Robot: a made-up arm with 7 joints.
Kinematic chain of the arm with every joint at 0, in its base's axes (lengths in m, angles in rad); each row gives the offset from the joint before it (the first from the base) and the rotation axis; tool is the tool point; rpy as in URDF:
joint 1: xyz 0 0.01 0.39 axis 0 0.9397 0.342
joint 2: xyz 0.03 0 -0.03 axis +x
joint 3: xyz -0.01 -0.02 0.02 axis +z
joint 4: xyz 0.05 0 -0.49 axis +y
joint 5: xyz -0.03 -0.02 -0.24 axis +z
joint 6: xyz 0 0.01 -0.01 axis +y
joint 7: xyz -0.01 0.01 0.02 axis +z
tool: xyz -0.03 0 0.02 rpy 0.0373 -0.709 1.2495
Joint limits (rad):
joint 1: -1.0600..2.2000
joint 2: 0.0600..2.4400
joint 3: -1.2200..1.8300
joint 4: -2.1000..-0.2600
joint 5: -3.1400..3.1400
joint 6: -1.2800..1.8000
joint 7: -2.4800..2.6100
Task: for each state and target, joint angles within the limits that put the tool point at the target. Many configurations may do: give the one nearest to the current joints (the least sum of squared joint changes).
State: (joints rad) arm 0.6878 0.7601 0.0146 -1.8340 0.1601 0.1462 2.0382
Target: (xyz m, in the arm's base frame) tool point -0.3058 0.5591 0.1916
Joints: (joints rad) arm 1.1956 1.2349 0.1544 -1.0258 0.1259 -0.0222 1.9306
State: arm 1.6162 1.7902 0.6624 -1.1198 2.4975 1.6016 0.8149
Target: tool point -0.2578 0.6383 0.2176
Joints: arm 1.0605 1.2261 0.3534 -0.9449 2.6100 1.8000 0.8713
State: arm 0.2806 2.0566 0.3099 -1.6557 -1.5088 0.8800 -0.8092
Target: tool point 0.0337 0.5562 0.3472
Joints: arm 0.9443 1.4803 0.8040 -1.4041 -1.4162 0.7451 -0.7076
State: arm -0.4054 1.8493 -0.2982 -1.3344 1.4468 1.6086 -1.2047
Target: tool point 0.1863 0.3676 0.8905
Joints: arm -0.3060 2.4400 -0.0087 -1.3160 1.4317 1.7335 -1.2818
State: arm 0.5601 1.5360 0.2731 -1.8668 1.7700 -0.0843 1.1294
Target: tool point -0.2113 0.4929 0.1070
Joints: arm 1.0839 1.2374 0.0723 -1.4636 1.7111 -0.1051 1.0887
